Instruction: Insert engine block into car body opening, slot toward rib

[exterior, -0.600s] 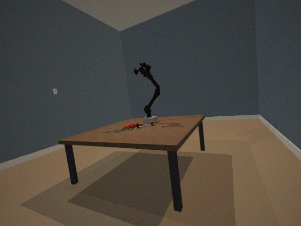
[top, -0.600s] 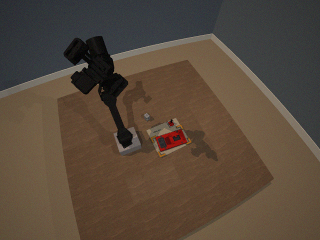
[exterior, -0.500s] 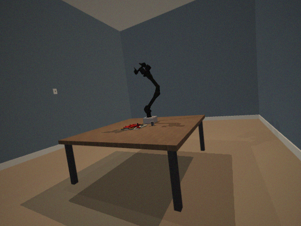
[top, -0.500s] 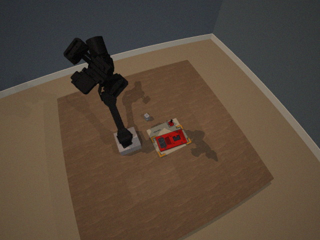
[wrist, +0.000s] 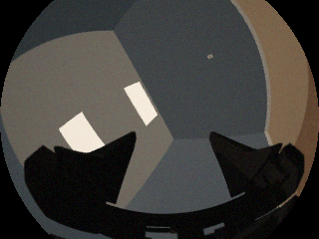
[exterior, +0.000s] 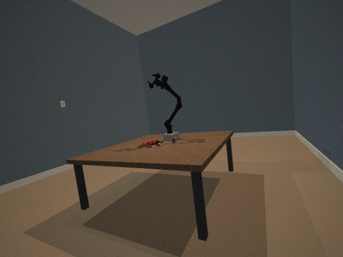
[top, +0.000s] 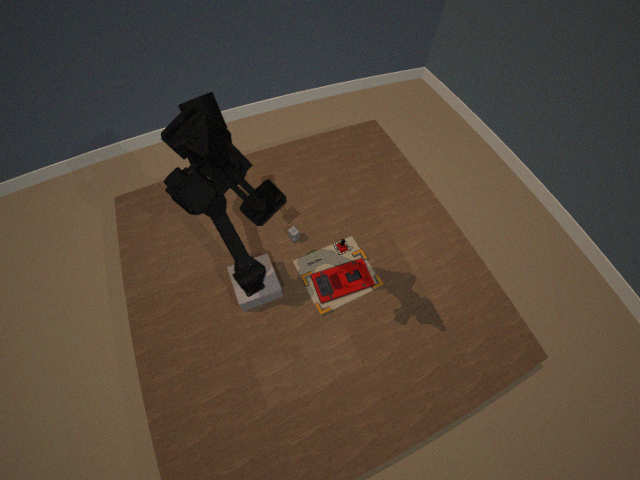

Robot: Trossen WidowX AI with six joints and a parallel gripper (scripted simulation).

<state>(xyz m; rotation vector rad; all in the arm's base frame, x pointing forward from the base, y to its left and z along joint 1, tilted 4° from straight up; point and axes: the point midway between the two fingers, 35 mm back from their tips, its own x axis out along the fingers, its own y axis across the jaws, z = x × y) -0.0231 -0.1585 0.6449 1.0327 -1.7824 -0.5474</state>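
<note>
The grey engine block is 220 mm ahead of my gripper tip, 270 mm to the left of it and 720 mm below it.
</note>
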